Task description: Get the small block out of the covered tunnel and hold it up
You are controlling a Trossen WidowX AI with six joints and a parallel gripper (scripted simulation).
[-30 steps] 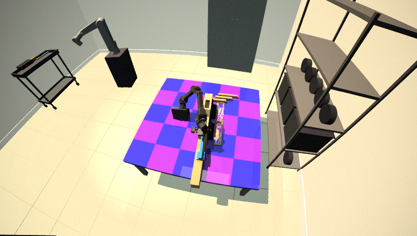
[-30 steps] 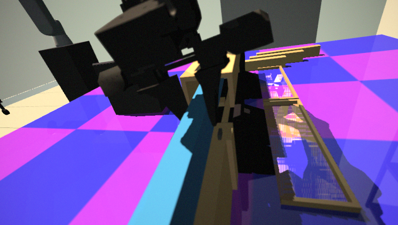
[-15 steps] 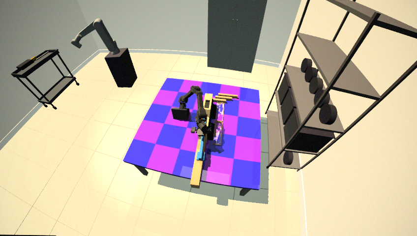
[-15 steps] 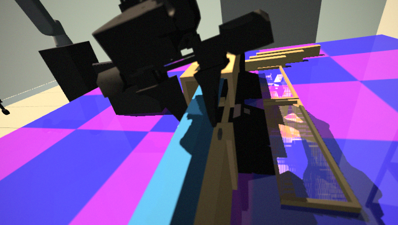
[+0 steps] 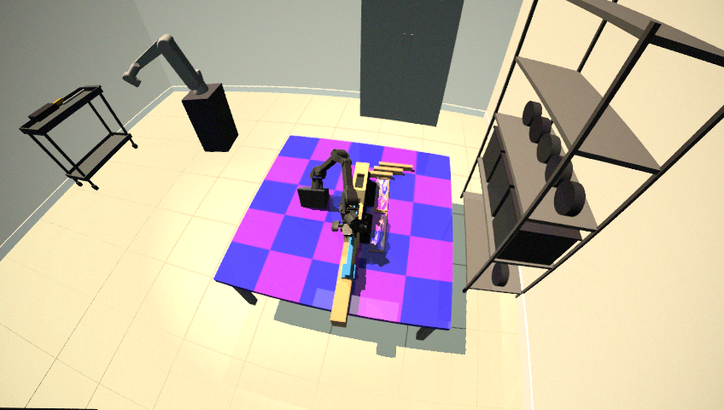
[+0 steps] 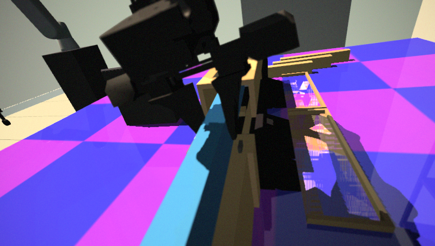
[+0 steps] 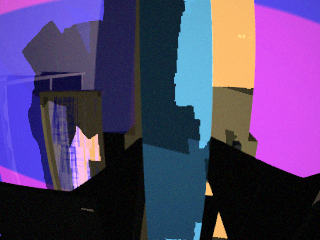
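Now: the tan tunnel 70 mm to the left of my gripper tip, 50 mm below it and 20 mm ahead of it. From my gripper tip the other things lie so: small red block 260 mm to the left.
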